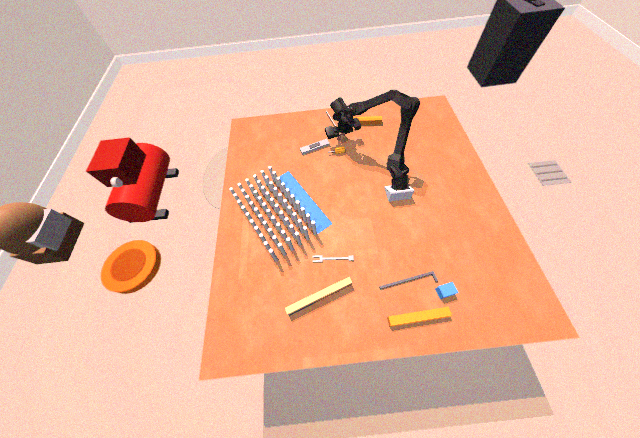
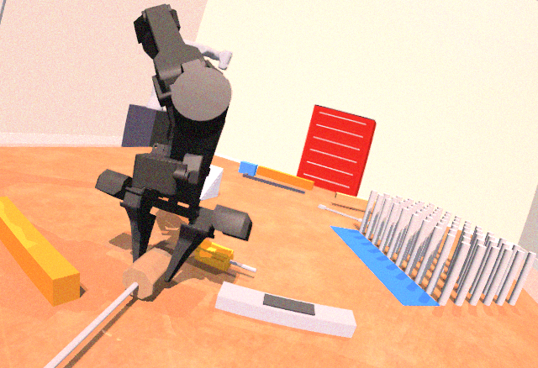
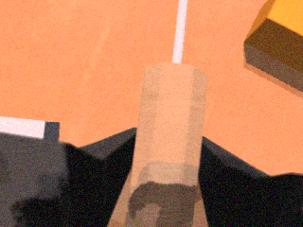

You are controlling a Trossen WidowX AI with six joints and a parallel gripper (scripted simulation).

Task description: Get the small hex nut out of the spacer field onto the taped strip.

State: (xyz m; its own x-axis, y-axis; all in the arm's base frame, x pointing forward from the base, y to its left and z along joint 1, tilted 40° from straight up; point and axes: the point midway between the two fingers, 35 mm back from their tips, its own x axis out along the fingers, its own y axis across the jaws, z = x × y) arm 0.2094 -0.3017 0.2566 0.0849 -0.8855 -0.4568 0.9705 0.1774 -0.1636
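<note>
Now: gripper tip 38 cm to the right of the blue taped strip, 25 cm short of it and 1 cm above it. The rest, counted from my gripper tip: hex nut: 42 cm to the left, 40 cm ahead, 1 cm below; then wooden-handled tool: 10 cm to the right, 2 cm ahead; then yellow-handled screwdriver: 11 cm to the left, 3 cm ahead.
</note>
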